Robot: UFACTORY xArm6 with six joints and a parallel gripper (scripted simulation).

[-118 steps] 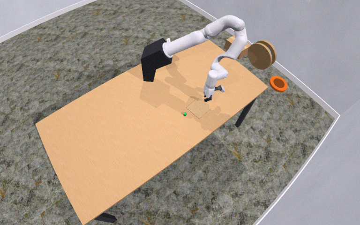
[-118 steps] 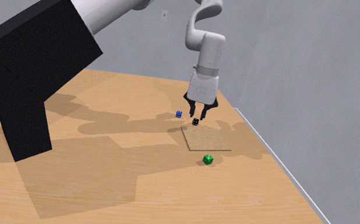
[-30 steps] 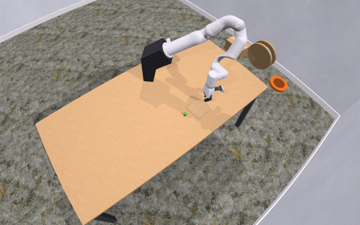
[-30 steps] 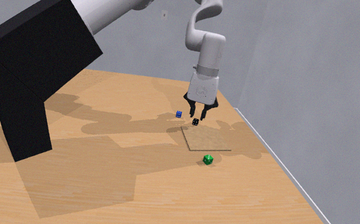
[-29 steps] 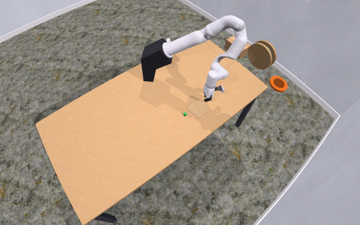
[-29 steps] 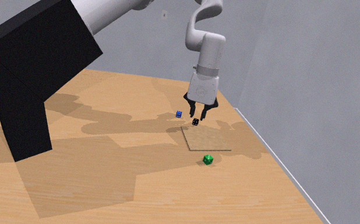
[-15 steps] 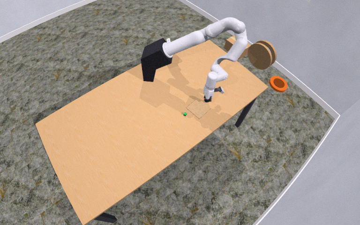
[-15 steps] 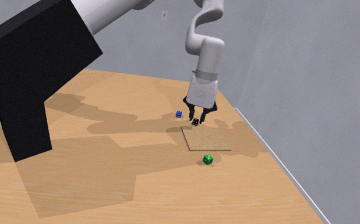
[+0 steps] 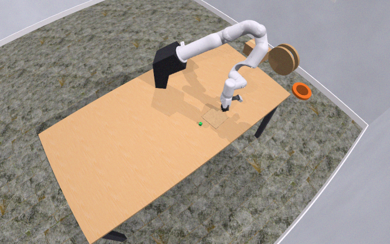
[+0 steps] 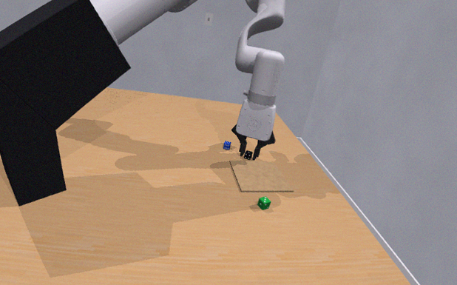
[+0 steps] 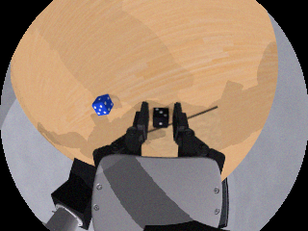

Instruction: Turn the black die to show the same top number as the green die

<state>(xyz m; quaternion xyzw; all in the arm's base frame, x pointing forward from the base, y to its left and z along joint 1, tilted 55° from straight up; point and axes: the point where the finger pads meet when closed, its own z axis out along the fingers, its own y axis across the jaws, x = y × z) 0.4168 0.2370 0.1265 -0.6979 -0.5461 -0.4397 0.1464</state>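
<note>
Now: the black die 10 mm to the right of my hand and 10 mm below it. The rest, counted from my hand: green die: 210 mm to the right, 90 mm ahead, 10 mm below; then blue die: 80 mm behind, 20 mm to the left, 10 mm below; then tan mat: 90 mm to the right, 50 mm ahead, 20 mm below.
</note>
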